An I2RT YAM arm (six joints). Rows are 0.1 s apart.
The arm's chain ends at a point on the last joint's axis. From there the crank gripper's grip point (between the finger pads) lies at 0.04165 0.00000 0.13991 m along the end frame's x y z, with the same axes.
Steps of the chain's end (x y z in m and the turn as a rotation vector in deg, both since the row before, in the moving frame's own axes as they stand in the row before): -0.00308, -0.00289, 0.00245, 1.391, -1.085, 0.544; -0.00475, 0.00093, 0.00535, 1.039, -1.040, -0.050; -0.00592, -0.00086, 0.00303, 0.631, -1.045, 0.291; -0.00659, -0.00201, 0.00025, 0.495, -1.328, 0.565; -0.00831, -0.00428, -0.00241, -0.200, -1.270, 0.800; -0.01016, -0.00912, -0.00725, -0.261, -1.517, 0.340; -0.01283, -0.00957, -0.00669, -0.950, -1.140, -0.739; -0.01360, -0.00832, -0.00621, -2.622, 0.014, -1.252; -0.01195, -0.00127, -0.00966, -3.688, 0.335, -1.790; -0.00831, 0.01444, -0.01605, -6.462, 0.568, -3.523
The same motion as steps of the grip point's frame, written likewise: -0.00572, -0.00591, 0.00318, 1.391, -1.085, 0.544; -0.00730, -0.00165, 0.00606, 1.039, -1.040, -0.050; -0.00848, -0.00220, 0.00376, 0.631, -1.045, 0.291; -0.00984, -0.00283, 0.00117, 0.495, -1.328, 0.565; -0.01143, -0.00323, -0.00152, -0.200, -1.270, 0.800; -0.01388, -0.00824, -0.00620, -0.261, -1.517, 0.340; -0.01561, -0.00776, -0.00590, -0.950, -1.140, -0.739; -0.01351, -0.00283, -0.00635, -2.622, 0.014, -1.252; -0.01101, 0.00641, -0.01015, -3.688, 0.335, -1.790; -0.00652, 0.02756, -0.01721, -6.462, 0.568, -3.523
